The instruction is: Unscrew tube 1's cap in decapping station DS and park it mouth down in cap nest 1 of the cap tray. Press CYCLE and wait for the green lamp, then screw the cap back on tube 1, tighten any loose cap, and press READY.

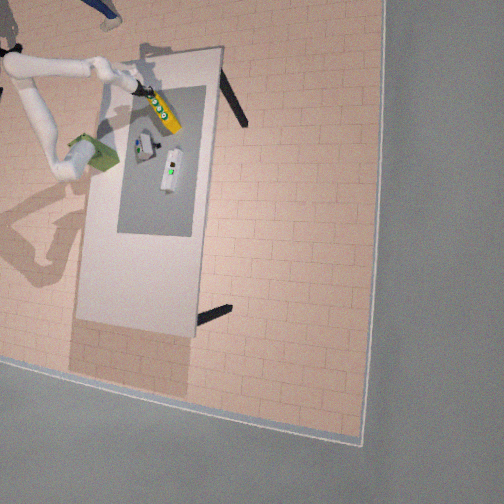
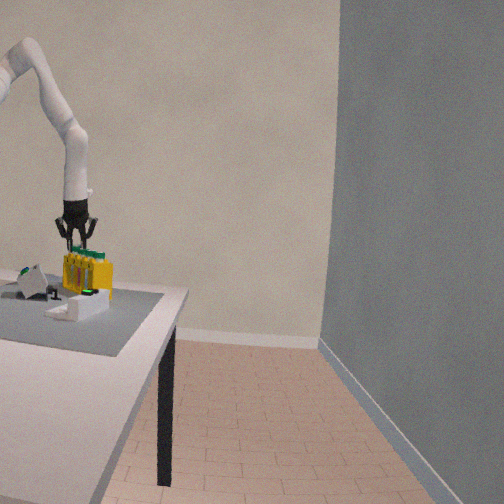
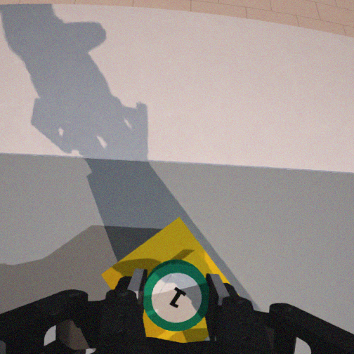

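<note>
My gripper (image 1: 151, 93) (image 2: 77, 248) (image 3: 175, 287) is pointed down and shut on the green-rimmed cap marked 1 (image 3: 176, 296), at the end of a yellow block (image 1: 174, 125) (image 2: 103, 277) (image 3: 177, 232). Several tubes stand upright in this block. Three more green caps (image 1: 159, 108) (image 2: 100, 255) run in a row beside cap 1. Whether cap 1's thread is engaged is hidden. A white unit (image 1: 176, 157) (image 2: 90, 306) shows a lit green light (image 1: 171, 172) (image 2: 89, 291) beside a dark square. A grey sloped box (image 1: 146, 146) (image 2: 32, 282) carries a blue and a green button.
A small black fixture (image 1: 158, 145) (image 2: 55, 294) stands beside the grey box. These stand on a grey mat (image 1: 155, 215) (image 2: 100, 342) on the white table (image 1: 140, 280). An olive-green box (image 1: 105, 159) is at the table's left edge, by the arm. A person's foot (image 1: 111, 22) shows beyond the table.
</note>
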